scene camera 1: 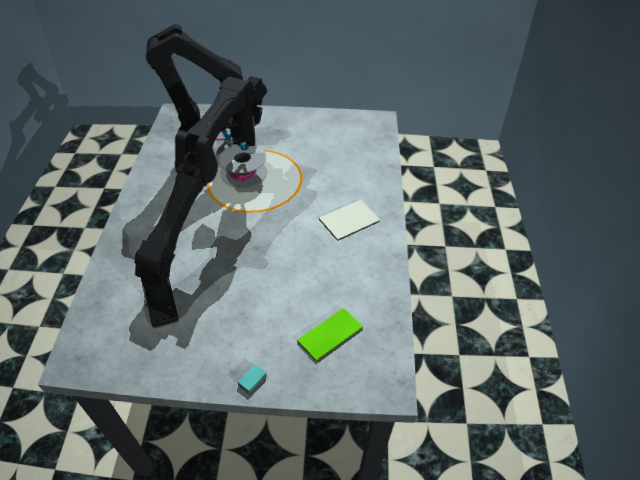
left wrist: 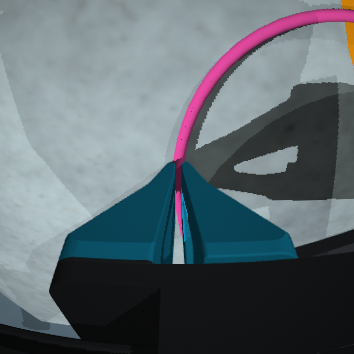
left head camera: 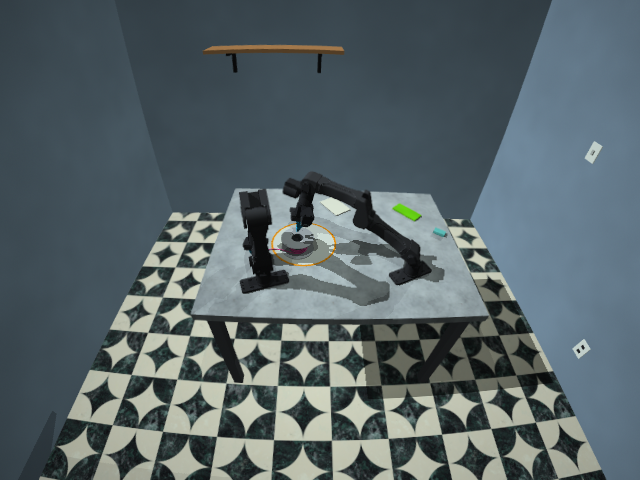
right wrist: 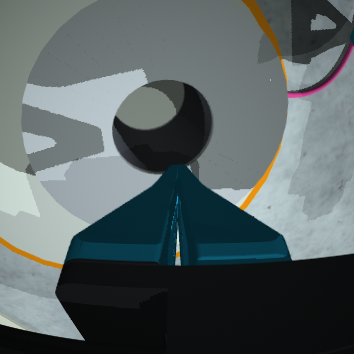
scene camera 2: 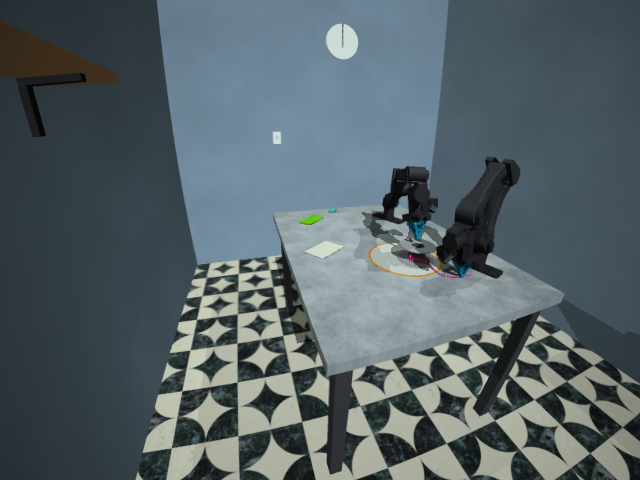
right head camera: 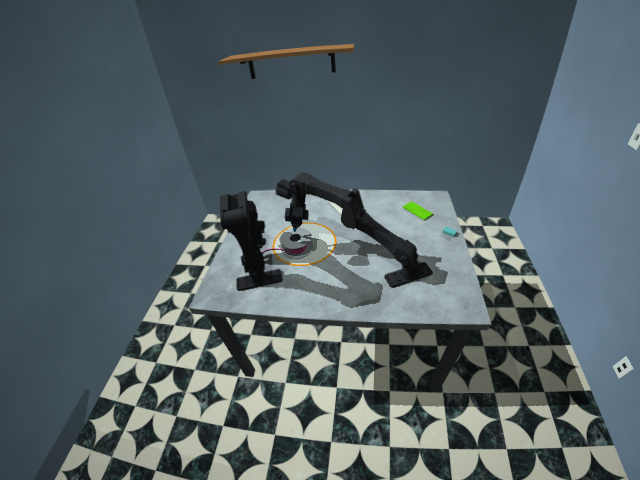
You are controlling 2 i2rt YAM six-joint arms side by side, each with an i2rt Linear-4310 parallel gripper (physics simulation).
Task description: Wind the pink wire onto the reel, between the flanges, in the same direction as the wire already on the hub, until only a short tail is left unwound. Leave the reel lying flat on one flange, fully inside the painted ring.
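Places are measured from the left arm's base along level axes (x right, y ahead, z up), in millimetres.
Pixels of known places: left gripper, fingertip midpoint: [scene camera 1: 227, 139] [left wrist: 177, 173] [scene camera 2: 461, 276]; right gripper, fingertip midpoint: [scene camera 1: 244, 149] [left head camera: 297, 231] [right wrist: 177, 175] [scene camera 2: 417, 238] [right head camera: 294, 231]; left arm's base, link origin: [scene camera 1: 190, 146] [left head camera: 264, 282] [scene camera 2: 475, 266] [right head camera: 259, 280]; right arm's base, link origin: [scene camera 1: 159, 294] [left head camera: 410, 273] [scene camera 2: 388, 218] [right head camera: 408, 275].
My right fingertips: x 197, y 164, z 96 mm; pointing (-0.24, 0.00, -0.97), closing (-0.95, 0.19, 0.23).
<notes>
Ahead of a thing's pixels: the offset from my right fingertips to its top centre. "*": to the spot under its first point. Level surfaces: height alone.
The grey reel @(dx -2, dy -9, dz -31 mm) [left head camera: 289, 241] [scene camera 1: 255, 161] [right wrist: 240, 125] lies flat on one flange, toward one side of the orange painted ring [left head camera: 335, 244] [scene camera 1: 301, 178] [scene camera 2: 369, 254]. Pink wire shows between its flanges. The loose pink wire @(* dx -169, dy +9, dz -91 mm) [left wrist: 211, 80] [scene camera 2: 445, 275] [right wrist: 320, 89] leaves the reel and curves out across the ring's line. My left gripper [left wrist: 177, 173] [scene camera 2: 461, 275] is shut on the wire close to its free end, low over the table. My right gripper [right wrist: 177, 175] [scene camera 2: 418, 237] [left head camera: 298, 228] is shut and empty, its tips beside the rim of the reel's centre hole; whether they touch is unclear.
A cream flat panel @(dx +296, dy +250, dz -91 mm) [scene camera 1: 349, 220] [scene camera 2: 324, 250], a green block @(dx +661, dy +76, dz -88 mm) [scene camera 1: 330, 334] [left head camera: 406, 212] and a small teal block @(dx +731, dy -135, dz -81 mm) [scene camera 1: 252, 378] [left head camera: 439, 232] lie on the table @(dz -95 mm) [scene camera 1: 289, 289], away from the ring. The two arms stand close together around the reel.
</notes>
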